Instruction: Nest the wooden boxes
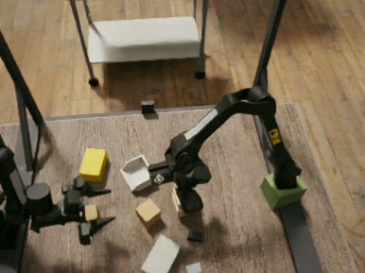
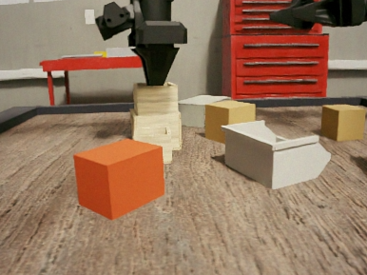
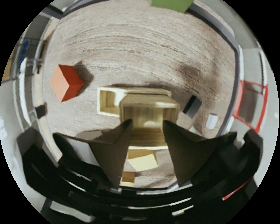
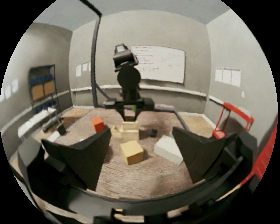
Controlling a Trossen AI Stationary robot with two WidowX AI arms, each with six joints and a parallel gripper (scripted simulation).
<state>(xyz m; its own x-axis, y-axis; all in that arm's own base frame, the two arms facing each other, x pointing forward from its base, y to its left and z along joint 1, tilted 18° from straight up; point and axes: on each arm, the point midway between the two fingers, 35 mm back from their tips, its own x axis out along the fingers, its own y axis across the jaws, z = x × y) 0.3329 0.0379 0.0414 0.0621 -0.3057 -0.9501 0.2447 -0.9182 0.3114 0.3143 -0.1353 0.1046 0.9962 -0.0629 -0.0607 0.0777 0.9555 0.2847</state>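
The orange cube lies 19 cm behind my left hand, 9 cm below it and 4 cm to the left of it. The rest, counted from my left hand: small tan cube (31 cm to the right, 9 cm below); then white slab (17 cm ahead, 10 cm to the right, 9 cm below); then white tray (14 cm to the right, 13 cm behind, 9 cm below).
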